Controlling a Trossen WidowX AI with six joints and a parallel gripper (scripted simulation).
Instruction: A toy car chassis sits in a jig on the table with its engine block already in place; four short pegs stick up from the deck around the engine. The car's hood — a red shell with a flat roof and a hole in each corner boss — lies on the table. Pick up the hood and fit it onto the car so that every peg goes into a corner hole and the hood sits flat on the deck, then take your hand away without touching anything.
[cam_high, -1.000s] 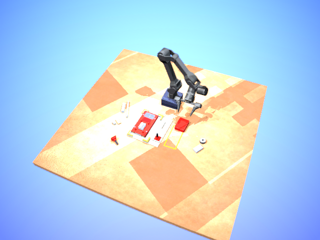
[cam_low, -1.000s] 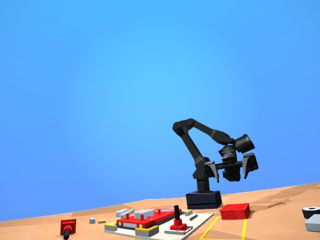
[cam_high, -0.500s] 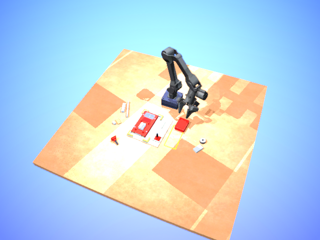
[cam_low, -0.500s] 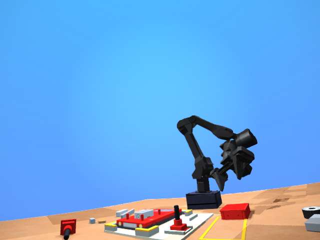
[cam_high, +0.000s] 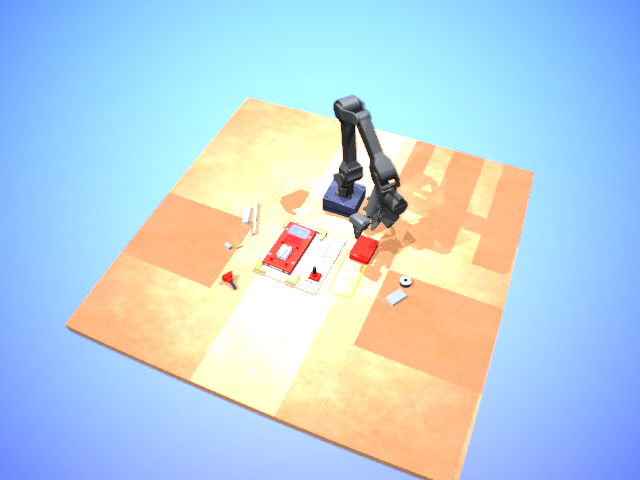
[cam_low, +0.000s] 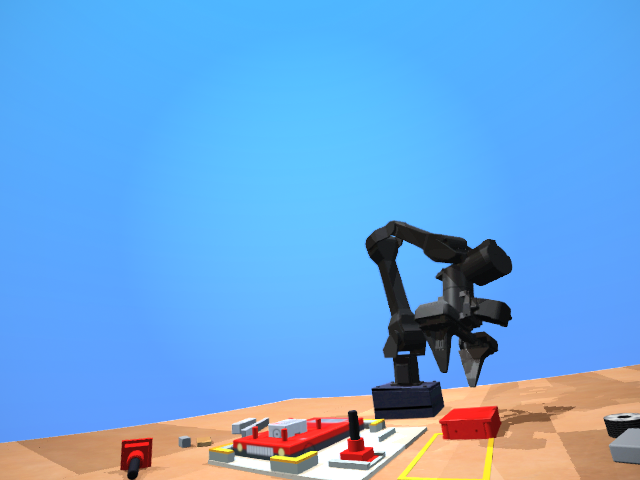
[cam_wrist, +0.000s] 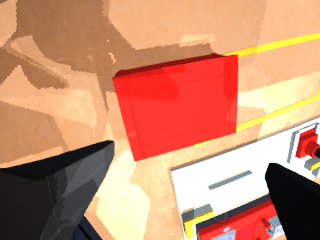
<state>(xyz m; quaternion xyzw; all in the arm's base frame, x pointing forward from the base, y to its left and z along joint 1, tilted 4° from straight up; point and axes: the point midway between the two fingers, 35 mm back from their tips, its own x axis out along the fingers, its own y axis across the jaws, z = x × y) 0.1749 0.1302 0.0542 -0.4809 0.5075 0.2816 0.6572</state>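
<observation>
Now: the red hood 20 mm ahead of my gripper tip, 10 mm to the left of it and 60 mm below it. From my gripper tip the other things lie so: grey engine block (130 mm ahead, 240 mm to the right, 50 mm below); then jig (110 mm ahead, 210 mm to the right, 60 mm below); then black wheel (100 mm ahead, 180 mm to the left, 60 mm below).
</observation>
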